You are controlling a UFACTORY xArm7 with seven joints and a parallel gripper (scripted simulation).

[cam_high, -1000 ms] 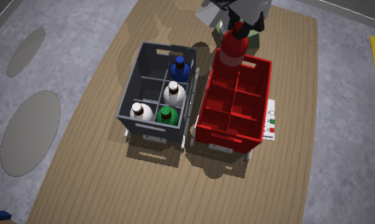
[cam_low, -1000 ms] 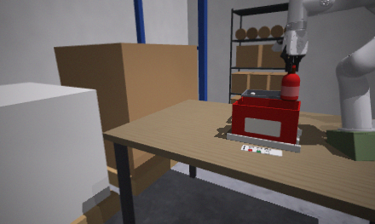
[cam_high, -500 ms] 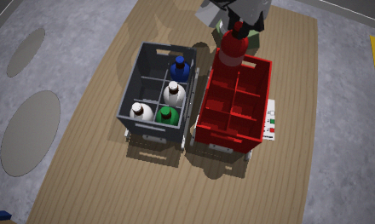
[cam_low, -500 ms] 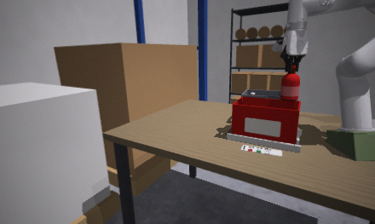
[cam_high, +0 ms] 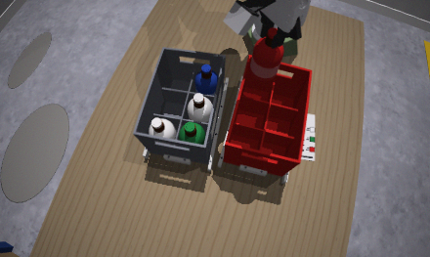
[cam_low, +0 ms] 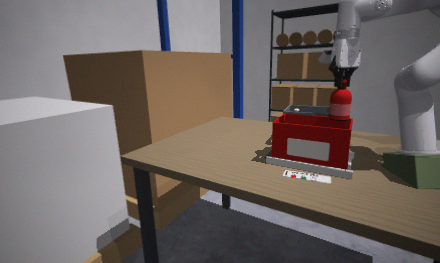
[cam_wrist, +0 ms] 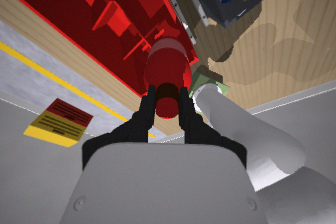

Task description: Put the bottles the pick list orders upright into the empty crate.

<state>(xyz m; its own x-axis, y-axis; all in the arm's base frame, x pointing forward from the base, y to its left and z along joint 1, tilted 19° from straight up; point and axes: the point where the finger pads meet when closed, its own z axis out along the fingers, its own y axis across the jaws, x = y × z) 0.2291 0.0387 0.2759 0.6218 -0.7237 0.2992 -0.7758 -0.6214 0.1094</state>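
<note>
Now: the red-label bottle 70 mm below my hand. From my hand the other things lie so: red crate: 240 mm below, 90 mm ahead, 30 mm to the left; blue-label bottle: 240 mm below, 150 mm to the right, 10 mm behind; grey crate: 240 mm below, 210 mm to the right, 80 mm ahead.
</note>
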